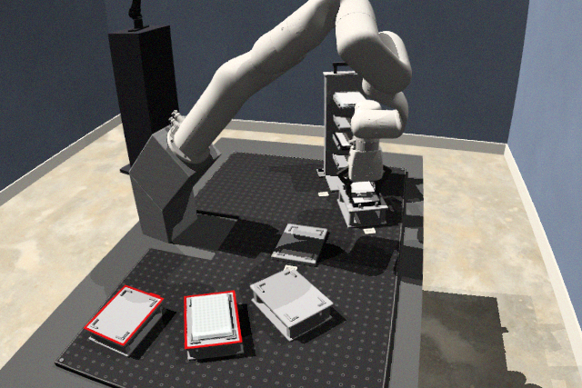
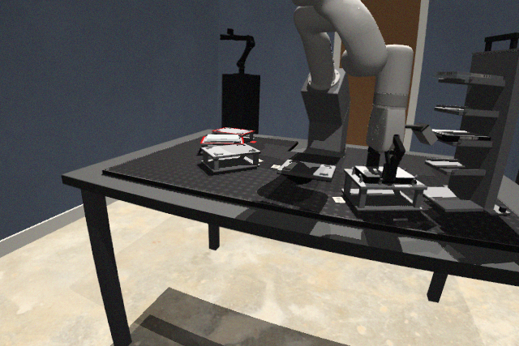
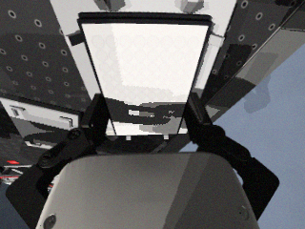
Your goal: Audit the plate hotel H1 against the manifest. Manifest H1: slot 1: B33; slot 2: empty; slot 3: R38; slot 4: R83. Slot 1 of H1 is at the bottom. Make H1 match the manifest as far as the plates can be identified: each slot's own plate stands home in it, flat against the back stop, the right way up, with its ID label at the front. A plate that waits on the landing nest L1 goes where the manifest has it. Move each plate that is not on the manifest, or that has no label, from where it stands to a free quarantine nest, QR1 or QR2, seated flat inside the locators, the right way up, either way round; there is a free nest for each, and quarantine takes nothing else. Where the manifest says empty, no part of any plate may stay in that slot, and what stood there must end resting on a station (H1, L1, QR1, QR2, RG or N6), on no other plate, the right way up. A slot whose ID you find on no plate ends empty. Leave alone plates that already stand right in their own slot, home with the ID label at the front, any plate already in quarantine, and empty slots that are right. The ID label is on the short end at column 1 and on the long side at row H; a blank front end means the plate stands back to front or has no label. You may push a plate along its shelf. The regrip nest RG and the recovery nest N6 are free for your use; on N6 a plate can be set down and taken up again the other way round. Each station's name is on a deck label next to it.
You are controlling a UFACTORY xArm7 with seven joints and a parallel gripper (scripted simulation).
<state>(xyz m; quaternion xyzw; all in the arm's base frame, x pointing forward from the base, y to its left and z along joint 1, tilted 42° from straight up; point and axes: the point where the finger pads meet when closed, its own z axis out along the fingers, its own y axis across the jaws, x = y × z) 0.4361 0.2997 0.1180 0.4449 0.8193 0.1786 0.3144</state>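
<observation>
My hand is 20 mm above the pinned regrip nest RG, 10 mm to the right of it and 10 mm past it. From my hand the other things lie so: plate hotel H1: 230 mm to the left, 150 mm behind, 110 mm above; then H1 deck label: 160 mm behind, 80 mm below, 60 mm to the left.
</observation>
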